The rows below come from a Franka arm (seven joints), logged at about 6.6 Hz.
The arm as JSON. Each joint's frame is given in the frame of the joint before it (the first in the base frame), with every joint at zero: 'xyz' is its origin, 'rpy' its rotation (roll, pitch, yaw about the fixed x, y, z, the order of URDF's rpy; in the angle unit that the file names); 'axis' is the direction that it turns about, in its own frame. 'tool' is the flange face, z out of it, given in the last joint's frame.
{
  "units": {
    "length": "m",
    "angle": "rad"
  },
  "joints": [
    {
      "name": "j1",
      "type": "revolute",
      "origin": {
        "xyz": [
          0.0,
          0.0,
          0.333
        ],
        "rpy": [
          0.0,
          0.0,
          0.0
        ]
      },
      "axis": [
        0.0,
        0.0,
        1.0
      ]
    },
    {
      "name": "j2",
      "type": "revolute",
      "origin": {
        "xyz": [
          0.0,
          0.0,
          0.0
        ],
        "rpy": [
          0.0,
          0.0,
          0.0
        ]
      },
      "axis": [
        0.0,
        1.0,
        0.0
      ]
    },
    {
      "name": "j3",
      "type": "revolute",
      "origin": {
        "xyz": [
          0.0,
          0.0,
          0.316
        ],
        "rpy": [
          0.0,
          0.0,
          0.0
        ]
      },
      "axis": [
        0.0,
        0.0,
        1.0
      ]
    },
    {
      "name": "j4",
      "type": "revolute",
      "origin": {
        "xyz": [
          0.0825,
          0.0,
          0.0
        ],
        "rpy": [
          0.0,
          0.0,
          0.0
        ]
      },
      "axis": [
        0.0,
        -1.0,
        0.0
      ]
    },
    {
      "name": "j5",
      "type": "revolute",
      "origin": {
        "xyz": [
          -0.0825,
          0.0,
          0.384
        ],
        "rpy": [
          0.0,
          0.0,
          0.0
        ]
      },
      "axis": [
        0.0,
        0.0,
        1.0
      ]
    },
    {
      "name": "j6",
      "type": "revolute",
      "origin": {
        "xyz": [
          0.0,
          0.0,
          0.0
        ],
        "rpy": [
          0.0,
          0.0,
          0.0
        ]
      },
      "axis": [
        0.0,
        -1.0,
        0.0
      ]
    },
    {
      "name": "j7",
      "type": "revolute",
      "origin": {
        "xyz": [
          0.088,
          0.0,
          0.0
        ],
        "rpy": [
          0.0,
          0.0,
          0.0
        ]
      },
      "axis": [
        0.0,
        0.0,
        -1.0
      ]
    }
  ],
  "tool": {
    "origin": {
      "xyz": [
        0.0,
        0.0,
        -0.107
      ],
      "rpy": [
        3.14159,
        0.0,
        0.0
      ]
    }
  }
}
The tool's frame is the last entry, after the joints.
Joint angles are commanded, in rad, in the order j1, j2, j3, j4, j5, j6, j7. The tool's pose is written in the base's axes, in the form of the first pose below.
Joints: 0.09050 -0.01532 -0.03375 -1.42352 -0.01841 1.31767 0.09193
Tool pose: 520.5 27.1 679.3 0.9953 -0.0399 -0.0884 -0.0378 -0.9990 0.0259
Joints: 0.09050 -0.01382 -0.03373 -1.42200 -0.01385 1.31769 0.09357
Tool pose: 520.9 27.7 679.2 0.9952 -0.0404 -0.0887 -0.0387 -0.9990 0.0216
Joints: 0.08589 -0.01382 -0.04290 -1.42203 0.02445 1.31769 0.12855
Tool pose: 521.1 25.3 679.2 0.9925 -0.0794 -0.0928 -0.0810 -0.9966 -0.0129
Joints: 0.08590 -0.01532 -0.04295 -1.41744 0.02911 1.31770 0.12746
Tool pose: 520.4 25.8 682.0 0.9932 -0.0772 -0.0873 -0.0791 -0.9967 -0.0184
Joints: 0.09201 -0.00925 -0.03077 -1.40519 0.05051 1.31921 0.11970
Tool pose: 521.5 38.2 684.5 0.9956 -0.0459 -0.0818 -0.0494 -0.9980 -0.0405
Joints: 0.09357 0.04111 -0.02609 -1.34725 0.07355 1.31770 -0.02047
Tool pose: 536.4 45.9 683.5 0.9920 0.1059 -0.0685 0.1009 -0.9922 -0.0726
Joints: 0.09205 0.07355 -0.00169 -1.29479 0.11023 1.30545 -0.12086
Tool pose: 542.5 63.2 688.5 0.9703 0.2370 -0.0479 0.2304 -0.9664 -0.1142
